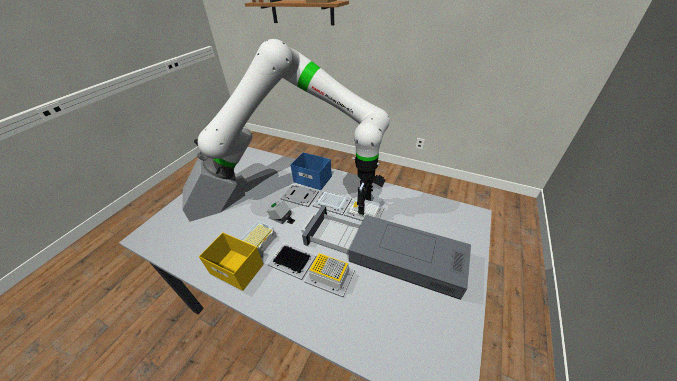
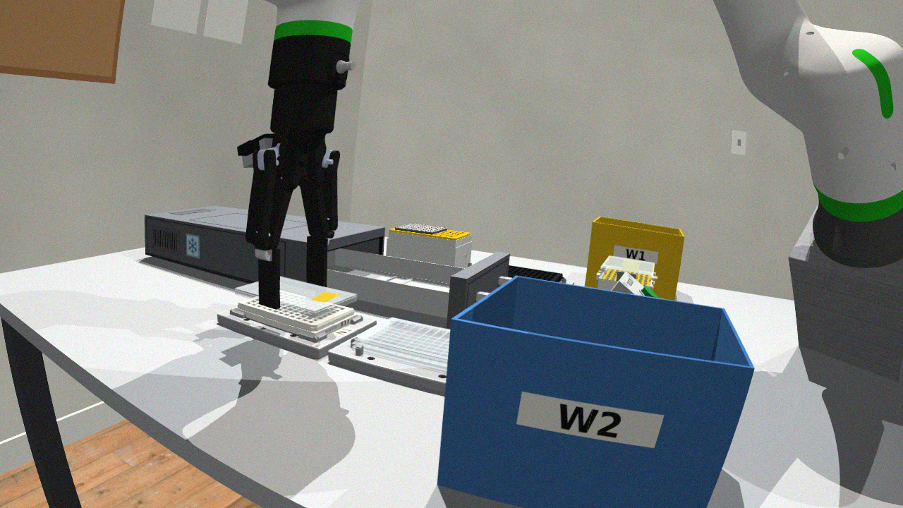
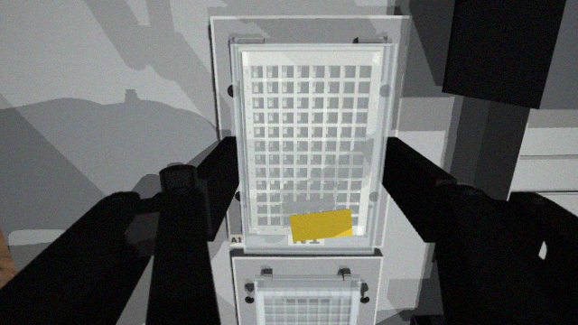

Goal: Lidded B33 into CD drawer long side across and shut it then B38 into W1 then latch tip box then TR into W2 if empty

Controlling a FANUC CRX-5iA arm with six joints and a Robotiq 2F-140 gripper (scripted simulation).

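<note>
Now: hand 40 mm above the white assay plate. Round my hand: cooler drawer 200 mm to the right, 20 mm below, 10 mm ahead; clear plate 170 mm behind, 50 mm to the right, 40 mm below; clear plate lid 20 mm below.
</note>
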